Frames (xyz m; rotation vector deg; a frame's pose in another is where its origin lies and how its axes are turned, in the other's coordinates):
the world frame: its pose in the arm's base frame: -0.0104 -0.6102 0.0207 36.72 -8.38 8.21
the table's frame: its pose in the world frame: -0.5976 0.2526 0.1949 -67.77 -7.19 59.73
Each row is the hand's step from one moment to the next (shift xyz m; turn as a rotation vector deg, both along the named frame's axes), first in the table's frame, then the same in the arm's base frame.
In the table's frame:
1: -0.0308 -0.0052 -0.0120 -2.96 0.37 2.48
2: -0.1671 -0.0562 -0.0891 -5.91 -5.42 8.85
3: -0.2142 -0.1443 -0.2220 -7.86 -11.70 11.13
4: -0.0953 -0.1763 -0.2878 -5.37 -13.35 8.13
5: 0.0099 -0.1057 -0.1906 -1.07 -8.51 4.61
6: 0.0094 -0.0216 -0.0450 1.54 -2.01 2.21
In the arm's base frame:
1: -0.0026 -0.0320 -0.0096 -3.34 -1.82 0.76
2: 0.0180 -0.1911 -0.0466 -6.35 -5.33 8.60
3: 0.1386 -0.3019 -0.0750 -5.67 -9.16 14.37
4: 0.2569 -0.2279 -0.0711 -1.51 -8.42 14.14
5: 0.1976 -0.0826 -0.0416 0.52 -3.46 9.09
6: 0.0481 -0.0119 -0.0110 0.12 1.02 3.20

